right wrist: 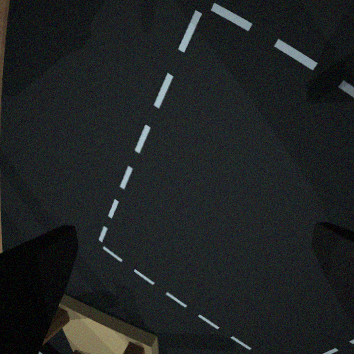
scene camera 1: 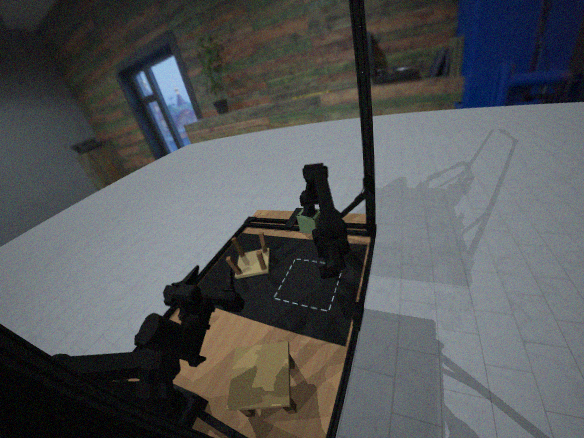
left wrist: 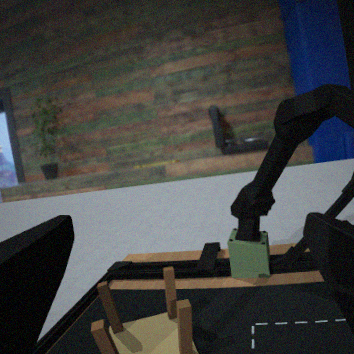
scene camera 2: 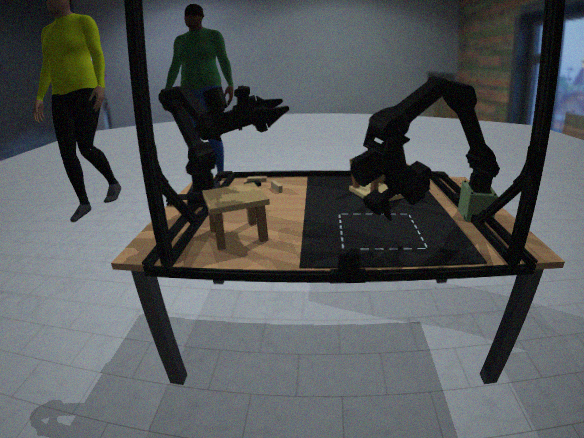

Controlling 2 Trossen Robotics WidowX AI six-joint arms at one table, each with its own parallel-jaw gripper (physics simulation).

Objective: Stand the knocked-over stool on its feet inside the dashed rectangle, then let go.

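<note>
The small stool (scene camera 1: 252,270) (left wrist: 155,336) (right wrist: 95,332) lies upside down at the back of the black mat (scene camera 1: 260,312), its pale seat down and its brown legs up. In scene camera 2 the right arm partly hides it. The dashed rectangle (scene camera 1: 328,310) (scene camera 2: 385,248) (right wrist: 296,54) is beside the stool, nearer the front edge; the stool is outside it. My right gripper (scene camera 2: 381,210) (right wrist: 196,236) is open and empty, pointing down above the rectangle, apart from the stool. My left gripper (scene camera 2: 280,109) (left wrist: 191,225) is open and empty, high above the table's back part.
A larger stool (scene camera 1: 265,372) (scene camera 2: 237,198) stands upright on the bare wood at the left of scene camera 2. Small wooden pieces (scene camera 2: 276,187) lie behind it. A green block (scene camera 1: 307,222) (scene camera 2: 475,201) (left wrist: 249,257) is under the right arm's base. Black frame posts (scene camera 2: 540,125) rise at the table's sides.
</note>
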